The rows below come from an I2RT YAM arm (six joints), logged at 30 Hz.
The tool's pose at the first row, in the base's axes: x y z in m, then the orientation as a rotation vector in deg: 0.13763, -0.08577, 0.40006, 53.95, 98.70, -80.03
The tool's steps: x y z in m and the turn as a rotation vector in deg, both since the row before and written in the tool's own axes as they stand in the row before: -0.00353, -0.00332, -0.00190, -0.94, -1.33, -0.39; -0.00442, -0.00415, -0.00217, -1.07, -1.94, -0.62; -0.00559, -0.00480, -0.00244, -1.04, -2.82, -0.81; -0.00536, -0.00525, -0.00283, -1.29, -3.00, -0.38; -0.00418, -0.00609, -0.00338, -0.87, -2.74, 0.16; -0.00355, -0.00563, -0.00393, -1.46, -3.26, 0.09; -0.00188, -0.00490, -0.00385, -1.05, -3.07, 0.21; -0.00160, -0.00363, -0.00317, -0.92, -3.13, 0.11; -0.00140, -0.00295, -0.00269, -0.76, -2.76, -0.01; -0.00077, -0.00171, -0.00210, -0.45, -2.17, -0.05; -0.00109, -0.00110, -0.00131, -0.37, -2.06, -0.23; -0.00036, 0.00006, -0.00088, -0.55, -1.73, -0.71
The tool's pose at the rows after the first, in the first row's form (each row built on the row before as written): 0.13625, -0.08474, 0.40497, 52.03, 98.50, -79.68; 0.13453, -0.08362, 0.41107, 49.36, 98.05, -79.48; 0.13277, -0.08233, 0.41852, 45.85, 97.01, -79.58; 0.13041, -0.08056, 0.42598, 42.41, 95.67, -79.14; 0.12653, -0.07837, 0.43277, 39.84, 93.95, -78.64; 0.12244, -0.07553, 0.43868, 36.50, 92.18, -77.70; 0.11801, -0.07285, 0.44262, 33.67, 90.23, -76.97; 0.11458, -0.07056, 0.44559, 30.84, 88.19, -76.40; 0.11169, -0.06860, 0.44797, 28.32, 86.39, -75.99; 0.10972, -0.06700, 0.44919, 26.42, 84.90, -75.80; 0.10866, -0.06581, 0.45045, 24.54, 83.51, -75.79; 0.10844, -0.06489, 0.45056, 22.46, 82.68, -75.99
